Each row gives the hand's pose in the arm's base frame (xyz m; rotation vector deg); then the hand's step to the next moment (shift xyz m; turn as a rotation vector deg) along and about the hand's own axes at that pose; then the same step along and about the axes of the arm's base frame.
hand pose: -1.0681 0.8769 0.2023 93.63 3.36 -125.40
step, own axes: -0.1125 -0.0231 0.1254 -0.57 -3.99 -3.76
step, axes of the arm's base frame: -0.0960 0.0203 0.1388 2.18 4.84 -1.47
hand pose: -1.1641 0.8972 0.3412 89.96 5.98 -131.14
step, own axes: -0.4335 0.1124 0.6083 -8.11 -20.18 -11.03
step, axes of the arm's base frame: -0.3653 -0.1542 0.6429 5.61 23.73 0.38
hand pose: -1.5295 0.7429 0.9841 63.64 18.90 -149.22
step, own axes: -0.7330 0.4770 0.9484 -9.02 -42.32 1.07
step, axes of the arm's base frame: 0.0219 -0.6193 1.1315 -9.58 40.66 11.34
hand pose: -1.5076 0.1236 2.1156 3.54 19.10 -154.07
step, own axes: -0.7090 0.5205 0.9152 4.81 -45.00 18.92
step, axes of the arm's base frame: 0.8696 -0.3894 0.8387 -23.11 33.02 27.95
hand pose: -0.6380 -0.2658 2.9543 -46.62 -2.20 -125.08
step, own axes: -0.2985 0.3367 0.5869 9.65 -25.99 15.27
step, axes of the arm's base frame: 0.6933 0.1323 0.2208 -14.32 15.68 23.47
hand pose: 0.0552 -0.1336 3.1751 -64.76 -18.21 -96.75
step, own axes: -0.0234 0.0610 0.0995 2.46 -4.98 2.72
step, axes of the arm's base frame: 0.1047 0.0546 0.0150 -2.87 2.50 4.88
